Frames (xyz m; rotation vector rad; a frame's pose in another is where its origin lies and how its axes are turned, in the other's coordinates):
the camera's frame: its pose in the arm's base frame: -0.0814 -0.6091 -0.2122 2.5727 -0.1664 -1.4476
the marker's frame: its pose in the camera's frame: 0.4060 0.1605 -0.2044 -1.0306 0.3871 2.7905
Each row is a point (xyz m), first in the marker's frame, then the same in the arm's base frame.
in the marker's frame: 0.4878 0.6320 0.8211
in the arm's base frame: -0.5646 -0.3333 0.1549
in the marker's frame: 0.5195 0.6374 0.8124
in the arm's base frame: -0.5525 -0.3207 0.1832
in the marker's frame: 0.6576 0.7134 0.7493
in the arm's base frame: -0.4900 -0.2096 0.2954
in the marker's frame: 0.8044 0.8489 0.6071
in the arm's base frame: -0.3671 -0.0210 0.3927
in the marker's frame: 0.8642 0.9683 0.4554
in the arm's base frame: -0.2455 0.1398 0.4054
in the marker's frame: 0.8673 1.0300 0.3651
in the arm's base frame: -0.1760 0.2212 0.3826
